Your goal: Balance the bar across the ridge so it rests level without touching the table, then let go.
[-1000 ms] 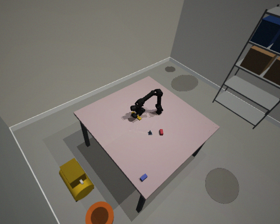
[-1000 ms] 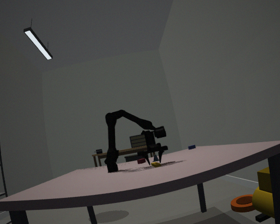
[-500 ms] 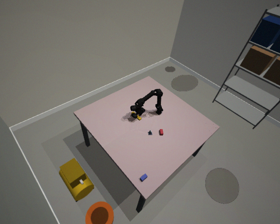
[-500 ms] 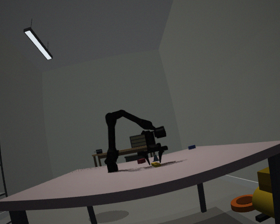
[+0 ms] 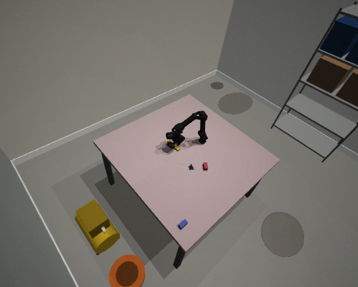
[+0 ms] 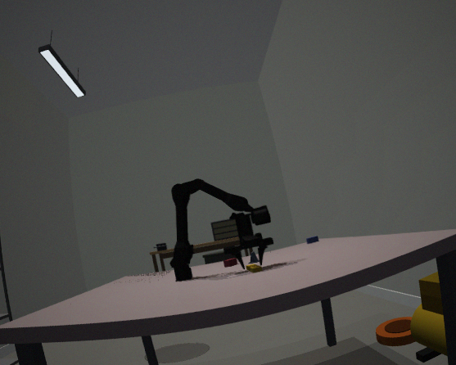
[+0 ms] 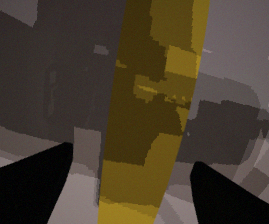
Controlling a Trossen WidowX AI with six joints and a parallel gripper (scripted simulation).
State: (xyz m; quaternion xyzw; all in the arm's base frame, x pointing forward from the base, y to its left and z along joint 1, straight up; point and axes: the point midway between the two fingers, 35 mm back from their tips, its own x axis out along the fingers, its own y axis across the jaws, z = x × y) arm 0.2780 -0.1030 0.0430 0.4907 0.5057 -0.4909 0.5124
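Right now the yellow bar is 3 cm to the right of my gripper tip. Round my gripper tip: small red block 6 cm behind, 35 cm to the left, 1 cm above; then blue block 46 cm ahead, 60 cm to the left, 1 cm above.
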